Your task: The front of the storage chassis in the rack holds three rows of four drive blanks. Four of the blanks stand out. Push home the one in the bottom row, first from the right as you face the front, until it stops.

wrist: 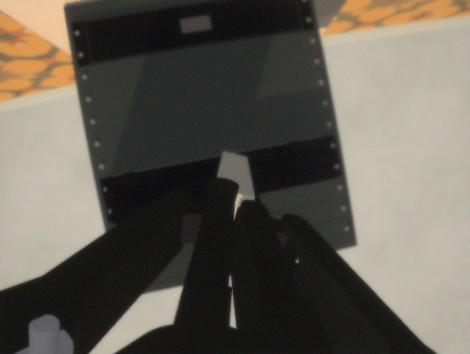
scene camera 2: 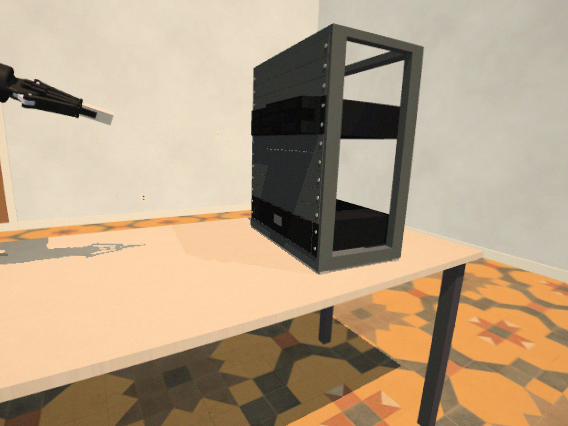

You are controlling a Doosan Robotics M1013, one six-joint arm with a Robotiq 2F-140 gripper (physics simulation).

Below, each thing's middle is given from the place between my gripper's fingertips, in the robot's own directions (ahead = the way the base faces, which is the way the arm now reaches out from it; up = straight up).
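Rack (scene camera 2: pixel 298 105): 8 cm below my hand, 58 cm ahead of it, 2 cm to the right of it.
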